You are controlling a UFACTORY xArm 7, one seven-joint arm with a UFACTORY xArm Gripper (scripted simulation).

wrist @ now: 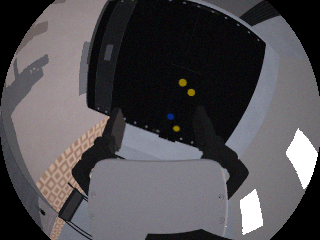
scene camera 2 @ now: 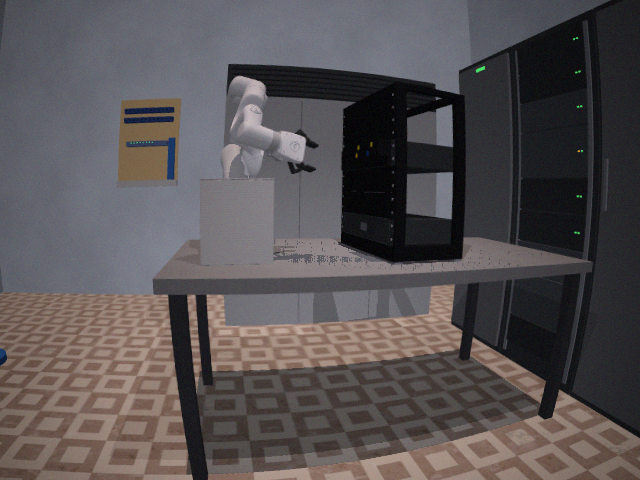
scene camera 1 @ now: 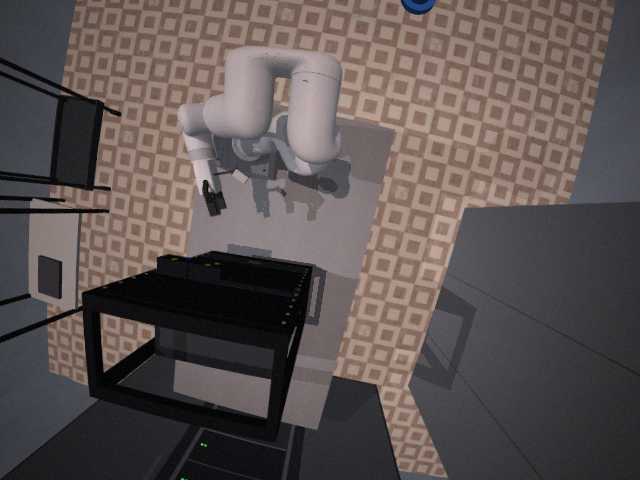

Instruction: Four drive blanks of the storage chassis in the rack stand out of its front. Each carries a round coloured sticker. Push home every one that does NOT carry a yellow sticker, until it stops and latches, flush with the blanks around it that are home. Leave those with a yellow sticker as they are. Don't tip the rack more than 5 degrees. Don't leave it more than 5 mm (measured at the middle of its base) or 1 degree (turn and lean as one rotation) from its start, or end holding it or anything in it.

Labels:
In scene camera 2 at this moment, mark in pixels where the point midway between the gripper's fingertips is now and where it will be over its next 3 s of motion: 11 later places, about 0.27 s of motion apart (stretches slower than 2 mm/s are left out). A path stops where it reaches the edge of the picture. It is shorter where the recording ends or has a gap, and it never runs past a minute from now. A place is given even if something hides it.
My gripper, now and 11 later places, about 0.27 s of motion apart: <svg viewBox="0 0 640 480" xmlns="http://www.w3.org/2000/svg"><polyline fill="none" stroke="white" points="315,158 314,154 314,151 313,149 313,148 312,147 312,147 312,147 314,147 320,148 328,149 336,150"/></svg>

